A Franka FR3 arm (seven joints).
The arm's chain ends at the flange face. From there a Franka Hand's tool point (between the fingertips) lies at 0.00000 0.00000 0.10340 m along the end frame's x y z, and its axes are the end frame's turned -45 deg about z.
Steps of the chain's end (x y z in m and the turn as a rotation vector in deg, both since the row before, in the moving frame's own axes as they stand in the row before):
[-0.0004 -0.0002 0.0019 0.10 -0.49 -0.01]
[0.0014 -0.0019 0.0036 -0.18 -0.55 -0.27]
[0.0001 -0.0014 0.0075 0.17 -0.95 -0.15]
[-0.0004 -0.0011 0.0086 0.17 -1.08 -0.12]
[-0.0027 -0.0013 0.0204 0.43 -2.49 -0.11]
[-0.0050 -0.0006 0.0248 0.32 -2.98 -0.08]
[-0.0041 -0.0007 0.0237 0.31 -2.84 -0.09]
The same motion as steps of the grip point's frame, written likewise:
[-0.0006 -0.0012 0.0019 0.42 -0.28 -0.01]
[0.0014 -0.0008 0.0036 0.26 -0.52 -0.27]
[0.0001 -0.0023 0.0075 0.79 -0.55 -0.15]
[-0.0007 -0.0027 0.0086 0.88 -0.64 -0.12]
[-0.0036 -0.0066 0.0203 2.06 -1.46 -0.11]
[-0.0065 -0.0082 0.0247 2.33 -1.88 -0.08]
[-0.0056 -0.0074 0.0236 2.23 -1.79 -0.09]

